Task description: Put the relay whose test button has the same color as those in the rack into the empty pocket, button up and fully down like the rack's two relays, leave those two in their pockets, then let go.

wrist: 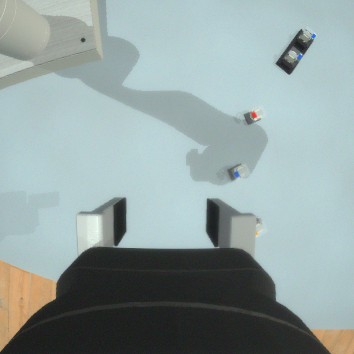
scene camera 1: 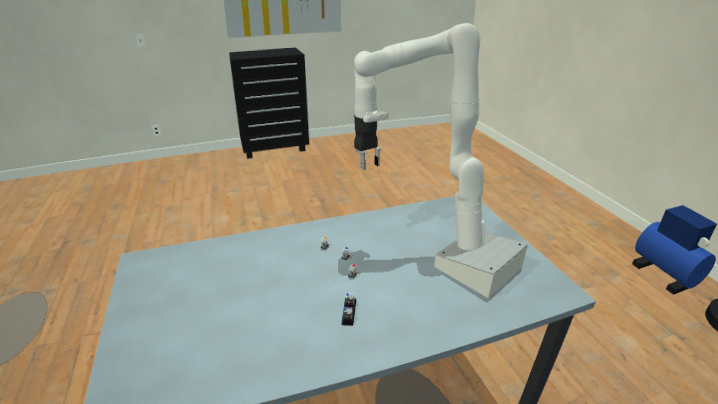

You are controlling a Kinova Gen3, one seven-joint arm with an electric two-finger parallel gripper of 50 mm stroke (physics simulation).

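Places are measured from the arm's base along level axes (x up, y right, z ahead), in centimetres.
Where they show: gripper, fingertip midpoint: (wrist: 165,214) (scene camera 1: 370,167); arm's base at its link origin: (wrist: 27,36) (scene camera 1: 469,243).
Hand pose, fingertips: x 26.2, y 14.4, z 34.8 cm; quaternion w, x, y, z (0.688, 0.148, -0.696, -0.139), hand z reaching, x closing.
Each offset is from my fingertips to the top centre of the thing. Level surfaces: height alone.
A black rack (scene camera 1: 347,322) (wrist: 286,68) holds two upright relays with blue buttons, one (scene camera 1: 350,299) (wrist: 305,36) farther back in the scene view, the other (scene camera 1: 347,312) (wrist: 291,56) nearer its front; the empty pocket is too small to make out. Three loose relays stand upright on the table: one with a blue button @[dy -7.2, dx -28.8, dz +9.9 cm] (scene camera 1: 345,254) (wrist: 239,172), one with a red button @[dy -17.6, dx -28.8, dz +8.7 cm] (scene camera 1: 352,271) (wrist: 254,116), and one with an orange button @[dy +0.5, dx -28.8, dz +17.0 cm] (scene camera 1: 324,244) (wrist: 259,228), partly hidden behind a finger in the wrist view. My gripper (scene camera 1: 370,166) (wrist: 165,214) is open and empty, pointing down high above the table, away from the relays.
The blue-grey table @[dx -33.2 cm] (scene camera 1: 200,321) (wrist: 165,55) carries the arm's base block (scene camera 1: 461,271) (wrist: 75,60), right of the relays in the scene view. The red-button relay stands between the loose blue-button relay and the rack. The arm's shadow falls beside the loose relays.
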